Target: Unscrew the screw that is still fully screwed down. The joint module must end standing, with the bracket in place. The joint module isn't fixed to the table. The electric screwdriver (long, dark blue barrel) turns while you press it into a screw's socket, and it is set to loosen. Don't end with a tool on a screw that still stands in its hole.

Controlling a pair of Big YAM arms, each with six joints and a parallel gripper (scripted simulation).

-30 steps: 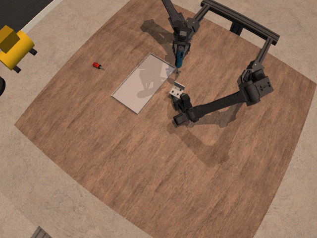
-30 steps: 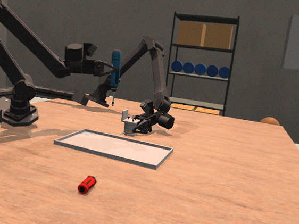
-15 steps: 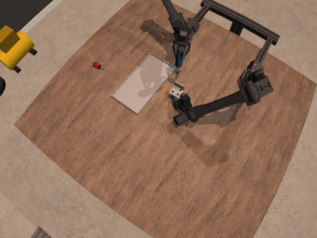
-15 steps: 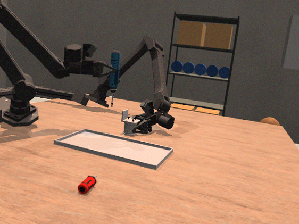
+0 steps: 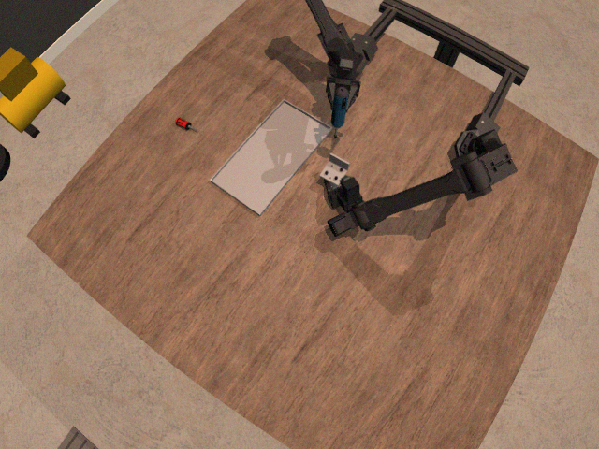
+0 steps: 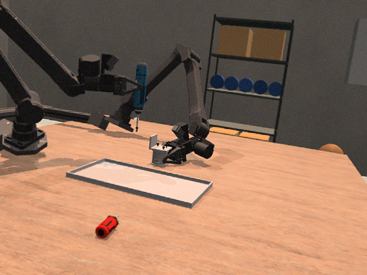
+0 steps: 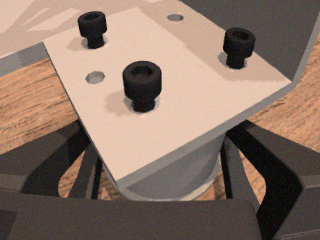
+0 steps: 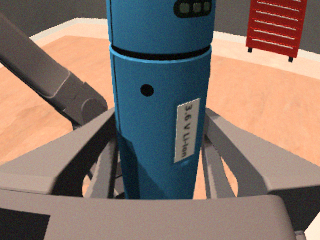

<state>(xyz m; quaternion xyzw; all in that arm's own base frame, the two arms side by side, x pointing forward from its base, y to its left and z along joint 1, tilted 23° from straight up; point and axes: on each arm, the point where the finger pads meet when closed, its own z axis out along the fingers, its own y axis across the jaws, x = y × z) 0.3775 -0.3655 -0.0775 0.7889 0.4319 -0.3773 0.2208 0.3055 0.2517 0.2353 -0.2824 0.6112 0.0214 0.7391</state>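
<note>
Right now my left hand is 1 cm below the joint module. The rest, counted from my left hand: shallow grey tray (6 cm ahead, 22 cm to the right, 2 cm below); pale l-shaped bracket (5 cm above); red manual screwdriver (18 cm ahead, 55 cm to the right, 1 cm below).
</note>
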